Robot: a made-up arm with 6 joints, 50 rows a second.
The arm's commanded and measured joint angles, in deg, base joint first. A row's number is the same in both.
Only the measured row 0 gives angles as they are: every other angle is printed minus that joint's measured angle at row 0.
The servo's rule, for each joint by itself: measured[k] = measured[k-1] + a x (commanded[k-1-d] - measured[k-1]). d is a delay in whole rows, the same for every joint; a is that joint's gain. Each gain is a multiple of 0.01, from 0.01 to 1. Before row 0 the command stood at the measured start. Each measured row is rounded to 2 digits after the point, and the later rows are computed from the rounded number. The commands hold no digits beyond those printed.
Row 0, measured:
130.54 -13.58 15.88 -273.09 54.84 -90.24
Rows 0 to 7, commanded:
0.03 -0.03 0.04 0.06 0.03 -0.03
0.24 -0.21 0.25 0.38 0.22 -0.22
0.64 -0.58 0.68 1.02 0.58 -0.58
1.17 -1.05 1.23 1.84 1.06 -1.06
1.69 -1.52 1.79 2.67 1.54 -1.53
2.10 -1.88 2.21 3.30 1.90 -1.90
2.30 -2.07 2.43 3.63 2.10 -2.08
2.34 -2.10 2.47 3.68 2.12 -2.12
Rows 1 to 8, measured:
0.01 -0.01 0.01 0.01 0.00 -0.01
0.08 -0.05 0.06 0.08 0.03 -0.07
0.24 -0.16 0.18 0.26 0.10 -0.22
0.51 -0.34 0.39 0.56 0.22 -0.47
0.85 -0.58 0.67 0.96 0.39 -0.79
1.21 -0.84 0.98 1.40 0.59 -1.12
1.53 -1.09 1.27 1.82 0.79 -1.41
1.76 -1.29 1.51 2.17 0.96 -1.62
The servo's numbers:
d 0
a 0.29 0.20 0.20 0.19 0.13 0.30

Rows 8 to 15, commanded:
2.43 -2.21 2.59 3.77 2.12 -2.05
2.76 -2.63 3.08 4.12 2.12 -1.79
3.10 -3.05 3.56 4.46 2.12 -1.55
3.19 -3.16 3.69 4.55 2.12 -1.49
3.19 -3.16 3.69 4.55 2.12 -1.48
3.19 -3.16 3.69 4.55 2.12 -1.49
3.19 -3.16 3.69 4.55 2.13 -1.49
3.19 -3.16 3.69 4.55 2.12 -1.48
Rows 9 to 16, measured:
1.95 -1.47 1.73 2.47 1.11 -1.75
2.18 -1.70 2.00 2.78 1.24 -1.76
2.45 -1.97 2.31 3.10 1.35 -1.70
2.66 -2.21 2.59 3.38 1.45 -1.64
2.81 -2.40 2.81 3.60 1.54 -1.59
2.92 -2.55 2.99 3.78 1.62 -1.56
3.00 -2.67 3.13 3.93 1.69 -1.54
3.06 -2.77 3.24 4.05 1.75 -1.52

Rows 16 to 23, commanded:
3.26 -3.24 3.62 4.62 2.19 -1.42
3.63 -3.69 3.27 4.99 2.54 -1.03
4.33 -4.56 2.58 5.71 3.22 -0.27
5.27 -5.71 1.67 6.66 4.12 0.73
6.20 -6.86 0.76 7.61 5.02 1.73
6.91 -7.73 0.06 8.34 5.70 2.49
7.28 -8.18 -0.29 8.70 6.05 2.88
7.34 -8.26 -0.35 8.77 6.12 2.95
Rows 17 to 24, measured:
3.12 -2.86 3.32 4.16 1.81 -1.49
3.27 -3.03 3.31 4.32 1.90 -1.35
3.58 -3.34 3.16 4.58 2.07 -1.03
4.07 -3.81 2.86 4.98 2.34 -0.50
4.69 -4.42 2.44 5.48 2.69 0.17
5.33 -5.08 1.96 6.02 3.08 0.87
5.90 -5.70 1.51 6.53 3.47 1.47
6.32 -6.21 1.14 6.96 3.81 1.91

